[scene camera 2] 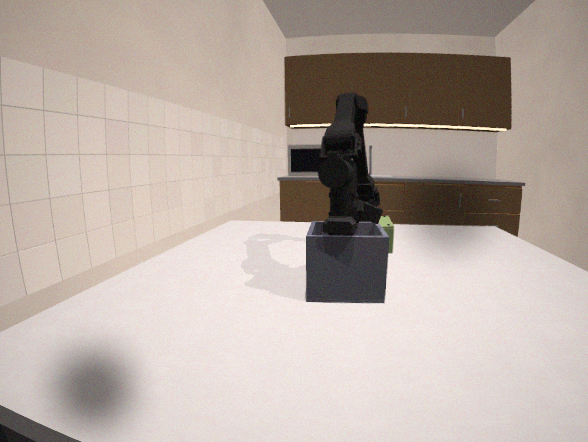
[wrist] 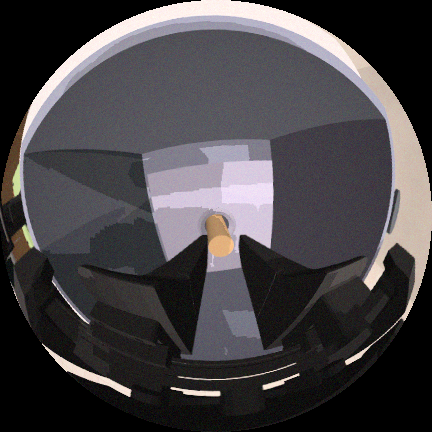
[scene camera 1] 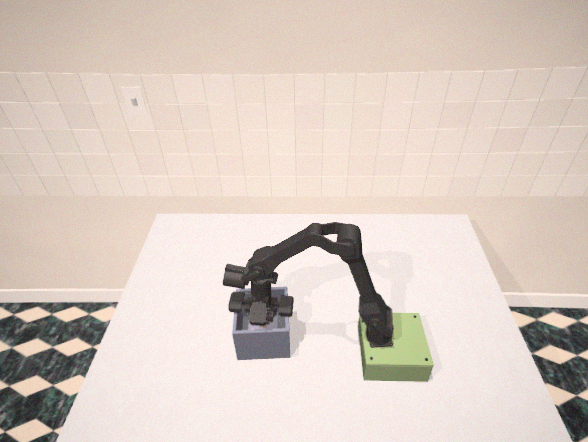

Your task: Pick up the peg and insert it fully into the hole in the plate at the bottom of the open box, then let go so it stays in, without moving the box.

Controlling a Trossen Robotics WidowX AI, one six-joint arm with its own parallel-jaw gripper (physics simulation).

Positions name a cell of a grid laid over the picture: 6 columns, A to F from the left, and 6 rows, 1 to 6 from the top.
In view: the gripper (scene camera 1: C5), a blue-grey box (scene camera 2: D4) and an orange-tan peg (wrist: D4).
The blue-grey box is seen too in the wrist view (wrist: C2) and in scene camera 1 (scene camera 1: C5). The gripper shows as well in the wrist view (wrist: D4). Scene camera 2 does not show the orange-tan peg, which is hidden by the blue-grey box.
